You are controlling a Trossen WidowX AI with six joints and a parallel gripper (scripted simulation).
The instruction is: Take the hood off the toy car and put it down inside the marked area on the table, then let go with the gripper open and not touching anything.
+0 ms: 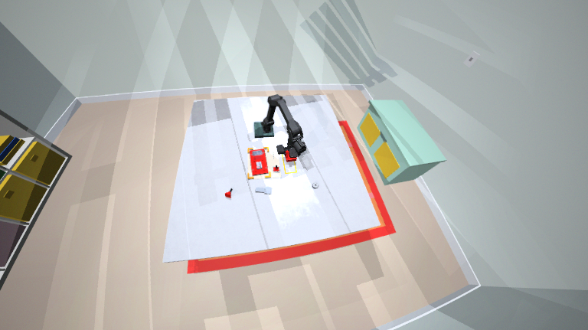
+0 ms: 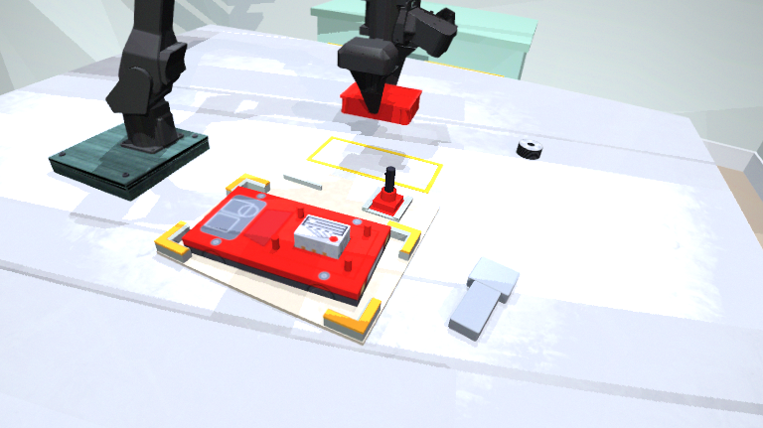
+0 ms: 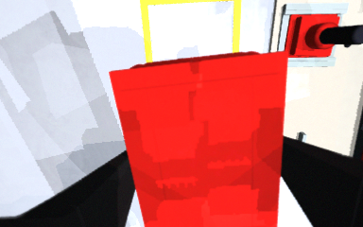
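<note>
My gripper tip is 10 cm to the left of the small base, 6 cm above it and 5 cm short of it. Round my gripper tip: black wheel (22 cm ahead, 14 cm to the left, 9 cm below); red hood (1 cm above).
</note>
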